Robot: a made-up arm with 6 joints. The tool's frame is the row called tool.
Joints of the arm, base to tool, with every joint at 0 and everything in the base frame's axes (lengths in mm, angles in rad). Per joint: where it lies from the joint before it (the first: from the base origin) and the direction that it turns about. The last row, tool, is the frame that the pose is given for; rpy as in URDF.
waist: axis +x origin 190 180 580
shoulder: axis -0.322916 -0.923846 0.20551 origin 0 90 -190
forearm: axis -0.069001 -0.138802 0.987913 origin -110 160 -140
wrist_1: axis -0.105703 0.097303 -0.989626 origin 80 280 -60
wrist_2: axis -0.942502 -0.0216 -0.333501 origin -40 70 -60
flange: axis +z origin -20 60 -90
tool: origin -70 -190 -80 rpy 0.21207 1.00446 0.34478
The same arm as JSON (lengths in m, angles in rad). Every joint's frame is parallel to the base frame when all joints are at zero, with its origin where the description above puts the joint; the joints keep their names.
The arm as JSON. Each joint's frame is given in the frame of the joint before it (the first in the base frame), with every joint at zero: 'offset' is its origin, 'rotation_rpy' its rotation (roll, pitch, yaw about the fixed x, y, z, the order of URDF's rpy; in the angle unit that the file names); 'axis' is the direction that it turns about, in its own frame. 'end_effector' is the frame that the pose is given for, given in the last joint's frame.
{"length_unit": "m", "angle_unit": "rad", "chain": [{"id": "waist", "offset": [0.19, 0.18, 0.58], "rotation_rpy": [0.0, 0.0, 0.0], "axis": "+x"}, {"id": "shoulder", "offset": [0.0, 0.09, -0.19], "rotation_rpy": [0.0, 0.0, 0.0], "axis": [-0.322916, -0.923846, 0.20551]}, {"id": "forearm", "offset": [-0.11, 0.16, -0.14], "rotation_rpy": [0.0, 0.0, 0.0], "axis": [-0.069001, -0.138802, 0.987913]}, {"id": "wrist_1", "offset": [0.08, 0.28, -0.06], "rotation_rpy": [0.0, 0.0, 0.0], "axis": [-0.105703, 0.097303, -0.989626]}, {"id": "wrist_2", "offset": [-0.04, 0.07, -0.06], "rotation_rpy": [0.0, 0.0, 0.0], "axis": [-0.942502, -0.0216, -0.333501]}, {"id": "flange", "offset": [-0.02, 0.06, -0.09], "rotation_rpy": [0.0, 0.0, 0.0], "axis": "+z"}], "end_effector": {"offset": [-0.07, -0.19, -0.08], "rotation_rpy": [0.2121, 1.0045, 0.3448]}}
